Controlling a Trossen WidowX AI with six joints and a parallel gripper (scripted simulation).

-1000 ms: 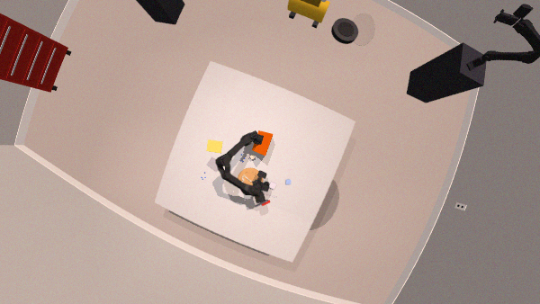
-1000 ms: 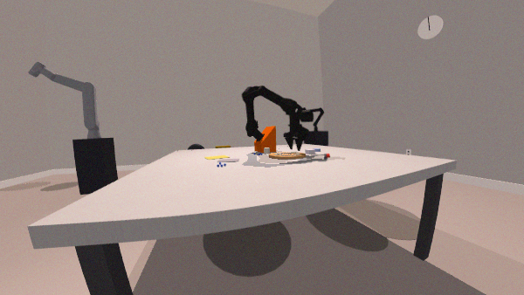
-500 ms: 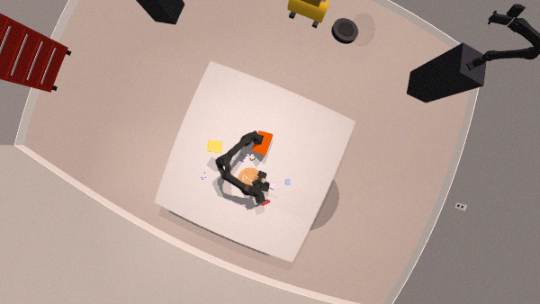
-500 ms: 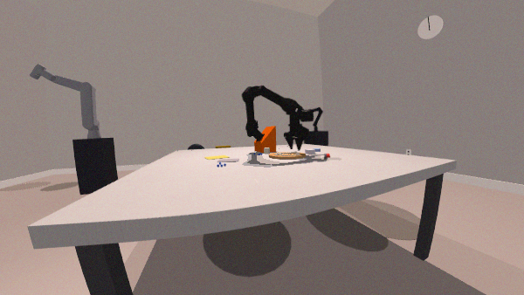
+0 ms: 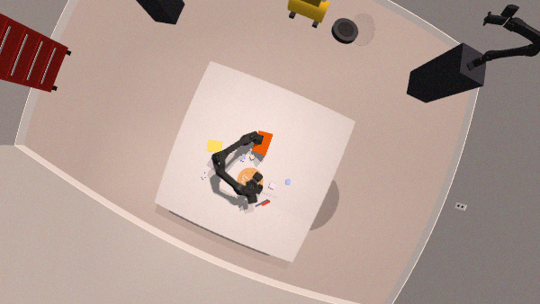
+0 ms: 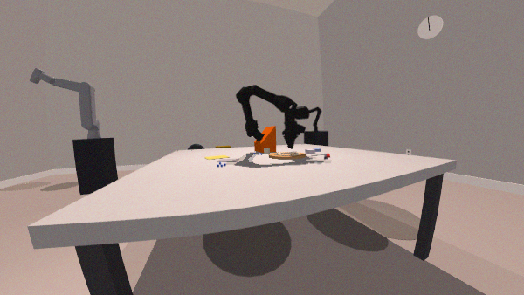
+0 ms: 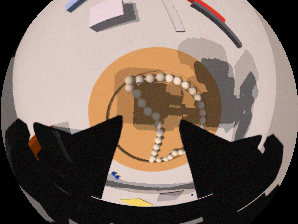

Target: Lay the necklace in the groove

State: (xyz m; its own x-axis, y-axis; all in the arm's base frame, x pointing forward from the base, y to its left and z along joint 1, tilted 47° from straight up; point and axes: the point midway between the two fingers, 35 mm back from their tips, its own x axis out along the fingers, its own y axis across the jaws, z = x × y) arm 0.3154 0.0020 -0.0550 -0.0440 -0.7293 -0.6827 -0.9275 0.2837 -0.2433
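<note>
My gripper tip is 3 cm to the left of the round tan bead board and 3 cm above it. Round my gripper tip: tool 14 cm ahead, 13 cm to the left, 3 cm below; white square 1 cm behind, 15 cm to the left, 3 cm below; pale blue cube 7 cm behind, 26 cm to the left, 3 cm below.
</note>
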